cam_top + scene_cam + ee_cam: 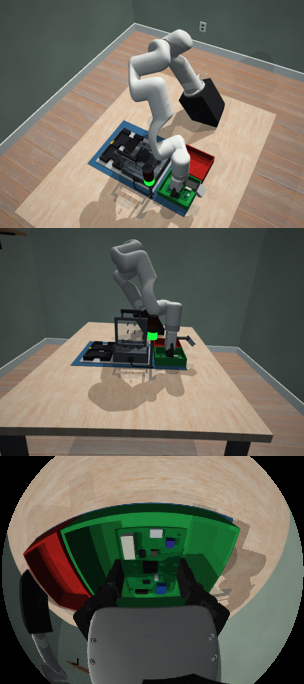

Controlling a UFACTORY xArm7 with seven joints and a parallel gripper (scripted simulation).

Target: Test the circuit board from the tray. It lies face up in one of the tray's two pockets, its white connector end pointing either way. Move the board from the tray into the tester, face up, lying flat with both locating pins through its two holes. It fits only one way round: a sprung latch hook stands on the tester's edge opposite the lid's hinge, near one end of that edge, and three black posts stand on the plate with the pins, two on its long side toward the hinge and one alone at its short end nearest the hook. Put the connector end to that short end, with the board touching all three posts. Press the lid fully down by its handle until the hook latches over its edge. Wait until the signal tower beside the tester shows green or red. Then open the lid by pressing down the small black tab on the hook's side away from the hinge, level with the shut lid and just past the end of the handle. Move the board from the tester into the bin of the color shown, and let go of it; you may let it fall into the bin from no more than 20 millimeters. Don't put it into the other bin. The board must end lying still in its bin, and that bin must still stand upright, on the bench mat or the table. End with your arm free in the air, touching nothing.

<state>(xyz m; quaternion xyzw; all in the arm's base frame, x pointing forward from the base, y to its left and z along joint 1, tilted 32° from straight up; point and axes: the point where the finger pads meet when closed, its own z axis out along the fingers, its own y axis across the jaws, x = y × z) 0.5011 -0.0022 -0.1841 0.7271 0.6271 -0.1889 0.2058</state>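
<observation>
Now: hand right at the green bin. Round my hand: green circuit board (1 cm below); tester plate (19 cm to the right, 7 cm behind, 5 cm above); red bin (15 cm behind, 2 cm to the left).
</observation>
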